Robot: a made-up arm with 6 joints.
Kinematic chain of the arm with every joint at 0, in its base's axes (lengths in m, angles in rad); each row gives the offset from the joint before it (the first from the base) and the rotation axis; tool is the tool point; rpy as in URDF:
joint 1: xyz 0 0 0.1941 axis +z
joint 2: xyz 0 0 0 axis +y
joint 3: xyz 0.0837 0 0.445 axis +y
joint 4: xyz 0.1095 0 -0.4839 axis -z
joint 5: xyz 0 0 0 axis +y
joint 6: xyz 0.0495 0 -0.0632 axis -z
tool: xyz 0 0 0 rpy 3.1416 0 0
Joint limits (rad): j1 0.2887..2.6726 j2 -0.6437..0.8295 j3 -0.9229..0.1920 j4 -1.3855..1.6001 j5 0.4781..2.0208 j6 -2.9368..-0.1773
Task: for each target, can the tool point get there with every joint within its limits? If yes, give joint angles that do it. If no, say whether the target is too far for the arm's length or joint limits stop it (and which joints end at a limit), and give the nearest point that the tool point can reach.
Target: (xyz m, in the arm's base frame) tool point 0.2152 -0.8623 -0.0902
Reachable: no: joint limits stop it (at a limit: joint 1, joint 2, joint 4, joint 5) | nearest point 0.0830 -0.0558 0.0367 | short by 0.827 m
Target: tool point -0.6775 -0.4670 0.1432
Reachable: no: joint limits stop it (at a limit: joint 1, joint 5) | nearest point -0.3863 0.1078 0.1432 | short by 0.644 m
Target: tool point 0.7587 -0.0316 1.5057
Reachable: no: too far | nearest point 0.3494 0.0992 0.7216 | short by 0.894 m
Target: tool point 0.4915 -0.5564 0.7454
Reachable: no: joint limits stop it (at a limit: joint 1, joint 2, joint 3, joint 4, joint 5) | nearest point 0.3107 0.0119 0.6932 | short by 0.599 m
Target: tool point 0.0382 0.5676 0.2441
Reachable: yes | joints 1.5016 0.1243 -0.7743 -0.4065 0.6286 -2.0145
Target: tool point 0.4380 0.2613 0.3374
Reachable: yes | joints 0.6237 -0.0627 -0.7772 -0.8913 1.4402 -0.6001
